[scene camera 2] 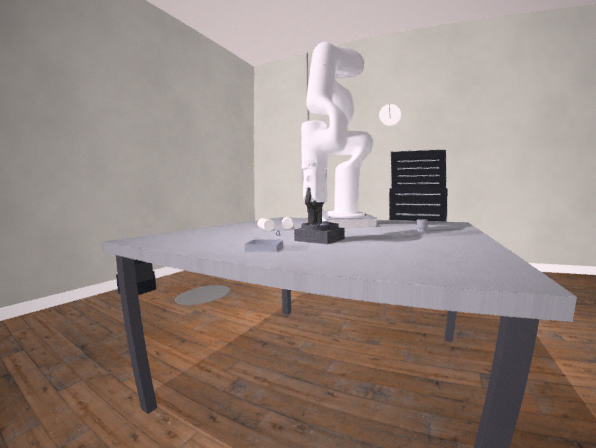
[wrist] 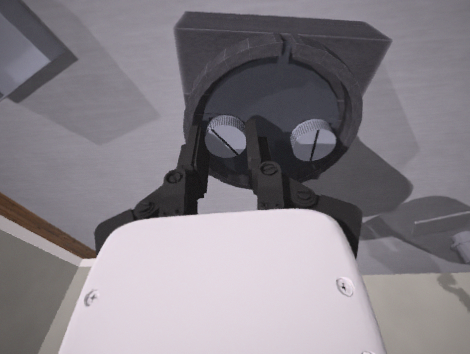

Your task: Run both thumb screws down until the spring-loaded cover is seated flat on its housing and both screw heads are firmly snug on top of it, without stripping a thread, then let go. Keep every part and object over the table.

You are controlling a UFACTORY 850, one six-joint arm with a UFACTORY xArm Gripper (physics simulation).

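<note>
The dark housing stands on the table, with a raised round rim. Inside the rim lies the dark round cover; how flat it sits I cannot tell. Two silver thumb screws with knurled edges and slotted heads stand on the cover in the wrist view. My gripper points down at the housing and is shut on the left thumb screw, one finger on each side of its head. The right thumb screw stands free, beside my right finger. The screw threads are hidden.
A shallow grey tray lies left of the housing. Two white cylinders and a small dark ring lie behind the tray. A small grey cup stands at the right. The table has its front edge toward the scene camera.
</note>
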